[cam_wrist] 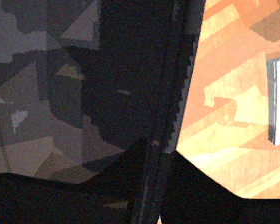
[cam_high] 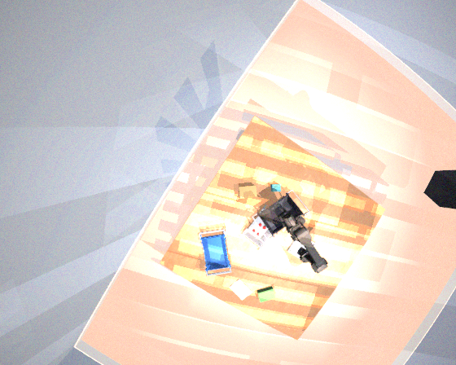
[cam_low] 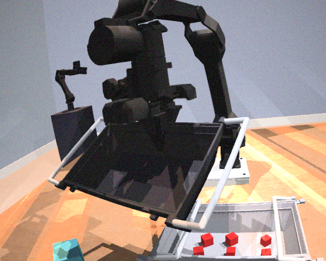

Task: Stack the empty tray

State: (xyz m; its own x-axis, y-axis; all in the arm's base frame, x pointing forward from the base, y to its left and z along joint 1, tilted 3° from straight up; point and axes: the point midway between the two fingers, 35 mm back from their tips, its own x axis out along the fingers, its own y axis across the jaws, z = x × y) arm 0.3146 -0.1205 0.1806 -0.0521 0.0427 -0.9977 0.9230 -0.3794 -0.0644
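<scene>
My gripper tip is 7 cm short of the dark tray and 3 cm to the left of it. The rest, counted from my gripper tip: cyan cube: 17 cm to the right, 16 cm below, 14 cm ahead; tan block: 29 cm ahead, 15 cm below, 3 cm to the right; green block: 53 cm to the left, 27 cm behind, 16 cm below.
</scene>
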